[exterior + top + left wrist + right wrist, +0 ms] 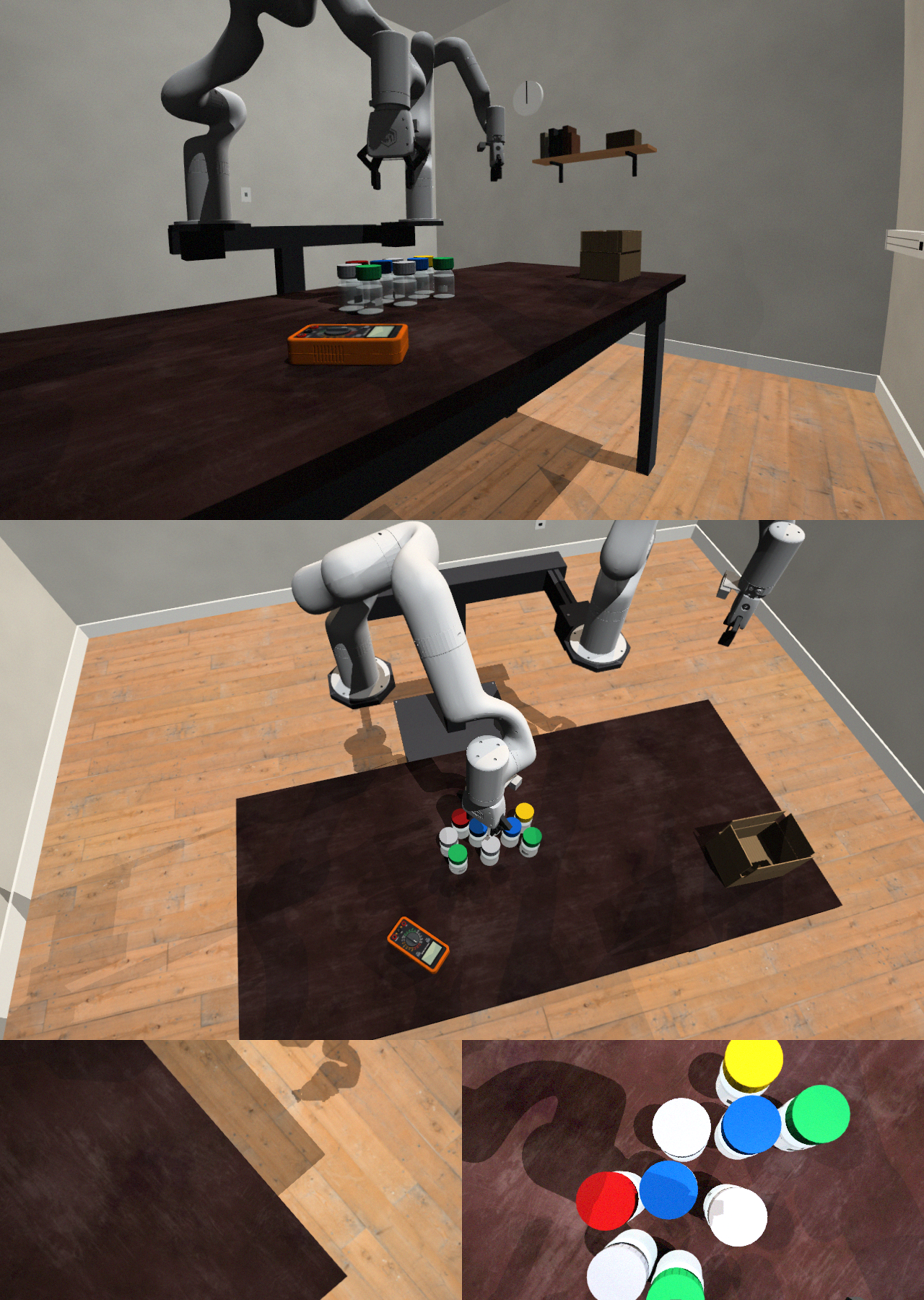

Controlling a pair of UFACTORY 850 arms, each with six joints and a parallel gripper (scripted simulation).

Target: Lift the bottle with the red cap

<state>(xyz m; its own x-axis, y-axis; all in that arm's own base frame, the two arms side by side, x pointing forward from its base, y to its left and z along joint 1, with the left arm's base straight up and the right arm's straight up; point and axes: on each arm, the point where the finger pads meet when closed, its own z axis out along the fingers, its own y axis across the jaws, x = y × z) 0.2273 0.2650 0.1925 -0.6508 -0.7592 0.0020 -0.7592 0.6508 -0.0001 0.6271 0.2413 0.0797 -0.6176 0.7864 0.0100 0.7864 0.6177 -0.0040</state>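
The red-capped bottle is 110 mm behind my right hand, 40 mm to the right of it and 240 mm below it. Round my right hand: cardboard box 150 mm ahead, 790 mm to the left, 220 mm below.
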